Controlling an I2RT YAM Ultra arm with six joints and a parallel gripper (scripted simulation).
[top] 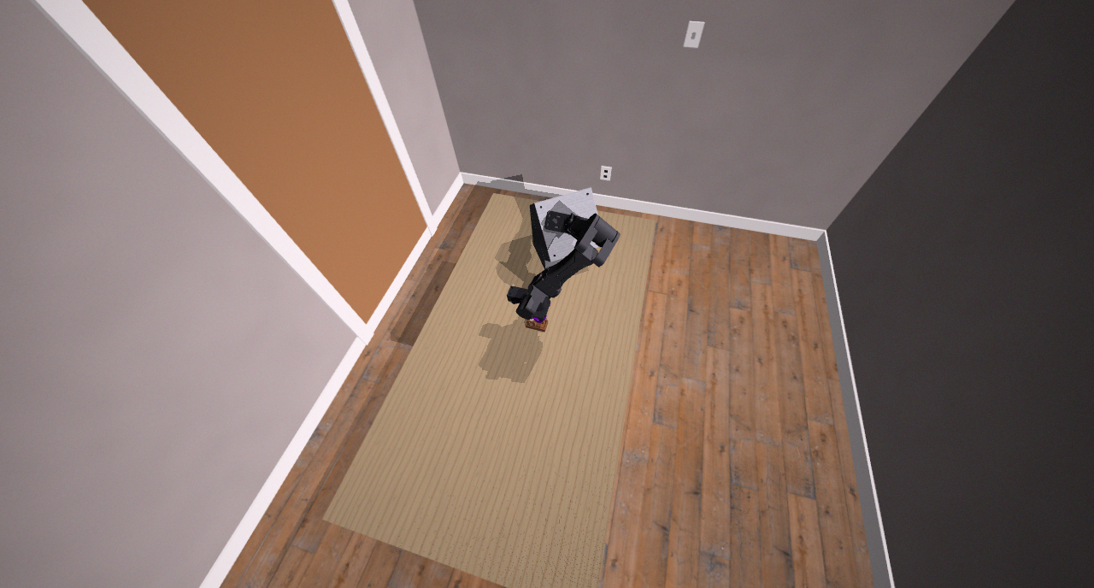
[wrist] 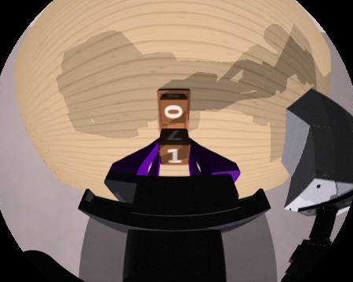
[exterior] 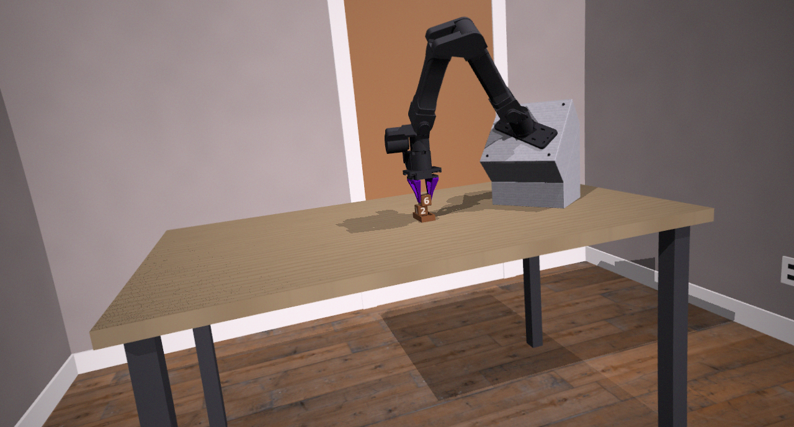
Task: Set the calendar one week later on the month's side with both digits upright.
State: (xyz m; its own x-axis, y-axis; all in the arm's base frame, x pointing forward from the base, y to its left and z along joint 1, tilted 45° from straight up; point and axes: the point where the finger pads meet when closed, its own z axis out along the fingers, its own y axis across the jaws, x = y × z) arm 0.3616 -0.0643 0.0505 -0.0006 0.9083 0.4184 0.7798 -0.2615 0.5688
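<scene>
Now: hand 20 mm to the left of the brown tray and 60 mm above it.
</scene>
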